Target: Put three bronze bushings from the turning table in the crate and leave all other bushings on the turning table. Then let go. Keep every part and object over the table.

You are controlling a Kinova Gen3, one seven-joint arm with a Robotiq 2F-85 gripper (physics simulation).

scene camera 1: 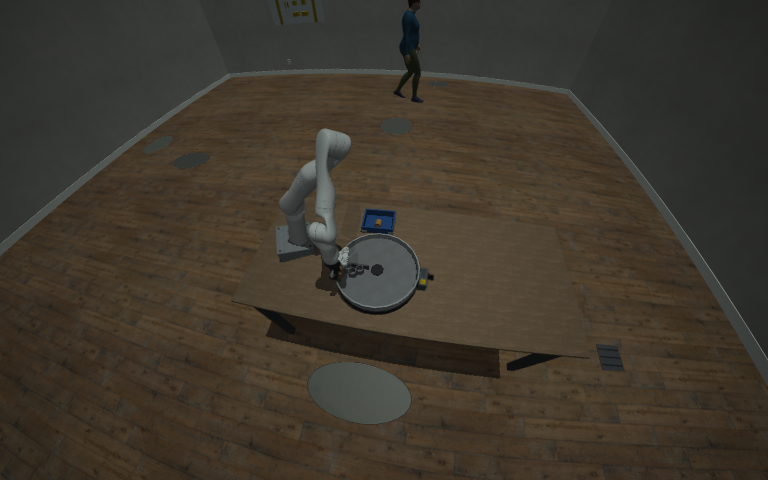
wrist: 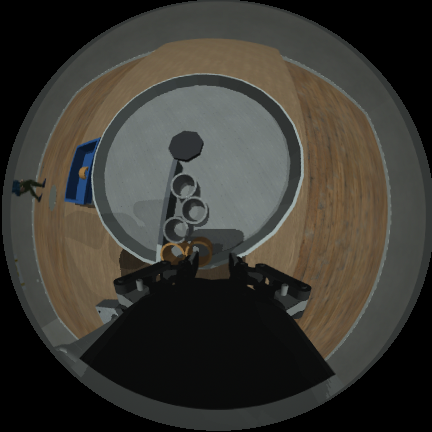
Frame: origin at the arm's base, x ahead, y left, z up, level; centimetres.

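Seen in the pictures: gripper, fingertip midpoint: [scene camera 1: 337, 274] [wrist: 213, 259]; arm's base at its link origin: [scene camera 1: 299, 238].
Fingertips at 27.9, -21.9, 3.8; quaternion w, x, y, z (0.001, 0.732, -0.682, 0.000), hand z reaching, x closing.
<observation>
Pixels of each thing's middle, then the offset from my fingertips to it, as dx, dy, dz. "pt": a spot on its surface instead.
- grey round turning table at the middle of its body: [wrist: 185, 146] [scene camera 1: 377, 270] +18.0, +7.0, -4.9
- bronze bushing at the middle of its body: [wrist: 85, 172] [scene camera 1: 378, 223] +14.6, +40.1, -7.7
- blue crate at the middle of its body: [wrist: 83, 172] [scene camera 1: 379, 221] +14.8, +41.7, -7.6
- dark hub at the middle of its body: [wrist: 185, 144] [scene camera 1: 377, 269] +18.0, +7.0, -4.4
- thin straight bar at a spot on its surface: [wrist: 164, 215] pt +5.0, +7.7, -1.5
- small box with a yellow patch, surface spot: [scene camera 1: 423, 281] pt +41.3, +2.6, -4.3
The grey round turning table [scene camera 1: 396, 285] [wrist: 240, 130] holds two bronze bushings near its rim in the wrist view, a left one [wrist: 172, 244] and a right one [wrist: 210, 250]. Three grey bushings [wrist: 172, 186] [wrist: 206, 210] [wrist: 165, 229] stand on it in a loose row toward the hub. A bronze bushing [scene camera 1: 378, 223] [wrist: 83, 173] lies in the blue crate [scene camera 1: 378, 230] [wrist: 86, 187]. My gripper [scene camera 1: 335, 272] [wrist: 213, 259] is partly open and empty at the rim. Its left finger in the wrist view overlaps the right bronze bushing's edge; whether they touch is unclear.
A dark hub [scene camera 1: 376, 270] [wrist: 186, 145] rises at the turning table's centre. A thin straight bar [wrist: 164, 215] runs from it to the rim, beside the bushings. A small box with a yellow patch [scene camera 1: 423, 281] sits at the rim's right in the scene view. A person [scene camera 1: 410, 48] is beyond the table.
</observation>
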